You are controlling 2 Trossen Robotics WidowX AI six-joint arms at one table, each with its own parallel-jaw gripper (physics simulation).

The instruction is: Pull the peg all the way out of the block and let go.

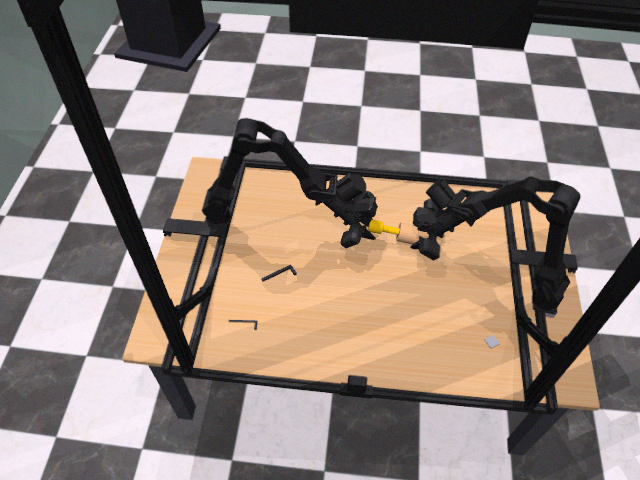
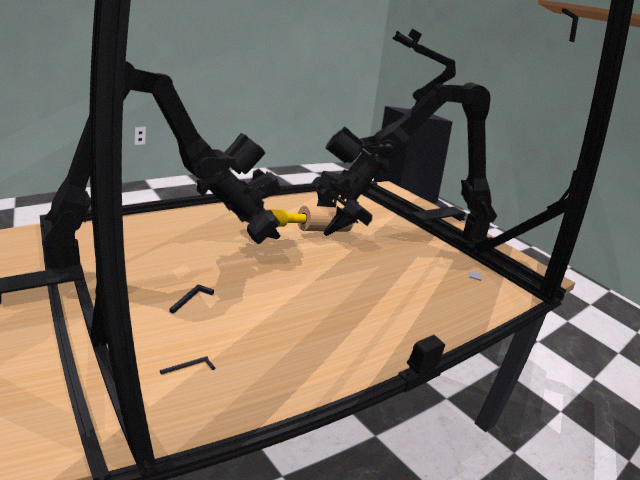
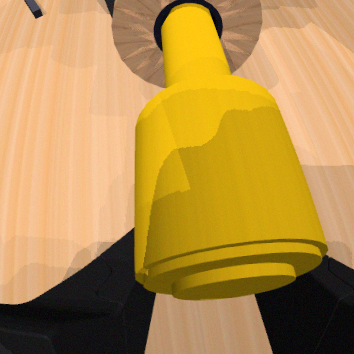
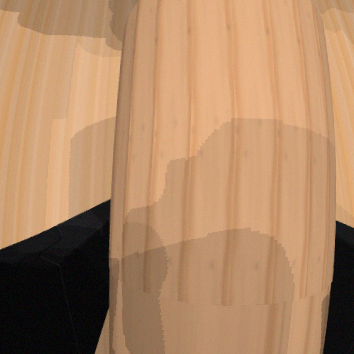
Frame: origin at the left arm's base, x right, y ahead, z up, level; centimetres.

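Seen in the pictures: left gripper, fingertip midpoint: [image 1: 375,234] [image 2: 276,234] [image 3: 202,227]; right gripper, fingertip midpoint: [image 1: 412,239] [image 2: 318,229] [image 4: 207,211]; left arm's base, origin of the base link: [image 1: 217,218] [image 2: 62,264]; right arm's base, origin of the base link: [image 1: 544,302] [image 2: 474,236].
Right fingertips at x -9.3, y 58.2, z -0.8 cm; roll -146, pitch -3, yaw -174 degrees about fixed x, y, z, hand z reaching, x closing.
Offsets run from my right fingertips to a thing's top centre. "pt": to the spot under its first point.
The yellow peg @(dx +1.0, dy -6.8, dz +6.0 cm) [image 1: 375,226] [image 2: 280,217] [image 3: 215,165] has a wide round head and a thinner shaft. Its shaft tip is in the dark-rimmed hole of the round wooden block @(dx -0.1, dy +1.5, dz +6.0 cm) [image 1: 407,236] [image 2: 314,219] [image 3: 135,35] [image 4: 225,100]; part of the shaft shows between head and block. My left gripper [image 1: 370,230] [image 2: 275,225] [image 3: 202,227] is shut on the peg's head, a finger against each side. My right gripper [image 1: 415,240] [image 2: 330,219] [image 4: 207,211] is shut on the block, around its sides. How deep the tip sits is hidden.
Two black L-shaped keys, a thicker one @(dx +23.1, dy -33.8, dz -0.4 cm) [image 1: 277,272] [image 2: 185,298] and a thinner one @(dx +40.6, dy -38.2, dz -0.6 cm) [image 1: 241,320] [image 2: 183,365], lie at the left of the table. A small grey tile @(dx +26.5, dy +26.9, dz -0.9 cm) [image 1: 492,341] [image 2: 475,276] lies at the right. A black box @(pt dx +50.2, dy -4.3, dz +4.3 cm) [image 1: 357,383] [image 2: 426,352] sits on the front rail.
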